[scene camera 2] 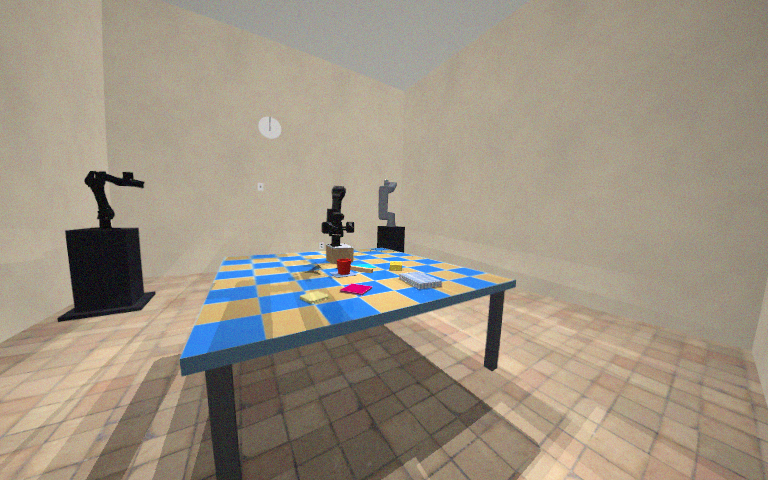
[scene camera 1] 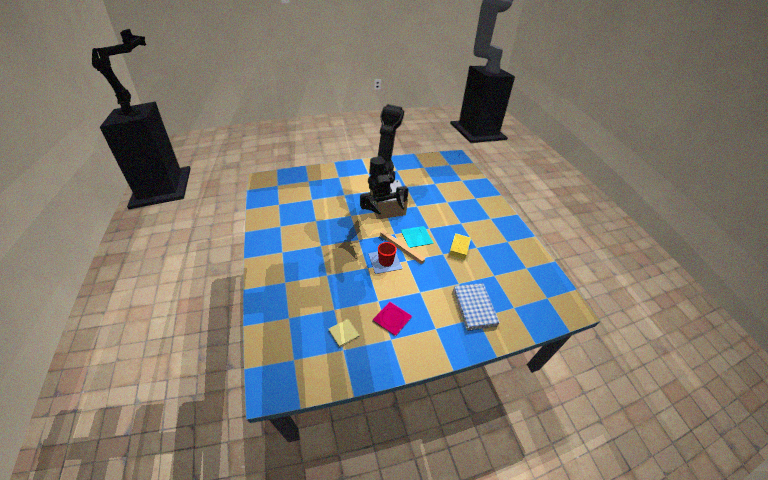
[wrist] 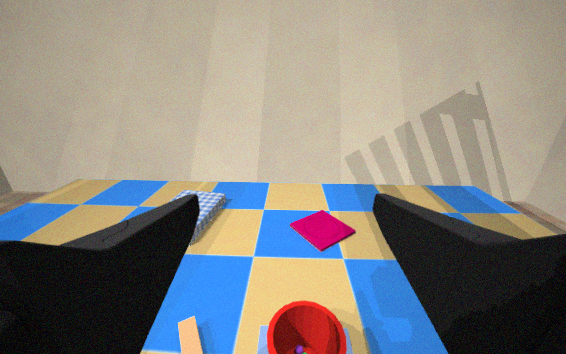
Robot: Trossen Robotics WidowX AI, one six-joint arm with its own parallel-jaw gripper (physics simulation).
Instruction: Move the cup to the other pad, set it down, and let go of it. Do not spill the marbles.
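Frame: origin at the arm's base, x ahead, y left, z up, level; centimetres.
Seen in the pictures: gripper, fingertip midpoint: (scene camera 2: 345,228) (scene camera 1: 392,211) (wrist: 287,202); arm's base, origin of the base link: (scene camera 2: 335,245).
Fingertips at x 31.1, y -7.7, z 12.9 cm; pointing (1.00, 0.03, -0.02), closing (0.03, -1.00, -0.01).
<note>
Pixels of each thing's middle, then the offset from my fingertips to it. "spot": a spot on its surface instead.
- red cup, body centre: (scene camera 1: 386,255) (scene camera 2: 344,266) dz -19.6, dx +3.0, dy -2.0 cm
- light blue-grey pad, surface spot: (wrist: 263,336) spot: dz -23.2, dx +7.2, dy +2.5 cm
- violet marble, body centre: (wrist: 299,349) dz -21.9, dx +4.9, dy -1.7 cm
- magenta pad, body centre: (wrist: 321,228) (scene camera 1: 392,318) (scene camera 2: 356,289) dz -23.1, dx +29.2, dy -8.5 cm
- orange-tan bar, surface spot: (wrist: 189,334) spot: dz -21.3, dx +6.3, dy +11.0 cm
- cyan square, surface spot: (scene camera 1: 417,236) spot: dz -23.2, dx -6.7, dy +15.7 cm
- yellow block, body centre: (scene camera 1: 460,246) (scene camera 2: 395,265) dz -22.0, dx +4.8, dy +30.7 cm
- blue checked block, body centre: (wrist: 186,213) (scene camera 1: 475,305) (scene camera 2: 419,279) dz -22.2, dx +33.9, dy +22.2 cm
- pale yellow square, surface spot: (scene camera 1: 343,332) spot: dz -22.5, dx +30.2, dy -26.4 cm
A red cup (scene camera 1: 386,254) (scene camera 2: 343,266) (wrist: 306,320) stands upright on a light blue-grey pad (scene camera 1: 378,268) (wrist: 263,336). In the wrist view a violet marble (wrist: 299,349) and part of a green one show inside the cup; the rest of the inside is cut off by the frame's lower edge. The magenta pad (scene camera 1: 391,318) (scene camera 2: 356,289) (wrist: 322,230) has a faint circle on it and bears no object. My gripper (scene camera 1: 387,204) (scene camera 2: 338,228) (wrist: 287,202) is open and empty. It hangs above the table, behind the cup on the arm's base side, apart from it.
An orange-tan bar (scene camera 1: 403,247) (wrist: 189,334) lies close beside the cup's pad. A cyan square (scene camera 1: 417,236) lies behind the bar, and a yellow block (scene camera 1: 459,245) lies to the right. A blue checked block (scene camera 1: 475,306) (scene camera 2: 420,280) and a pale yellow square (scene camera 1: 343,332) flank the magenta pad.
</note>
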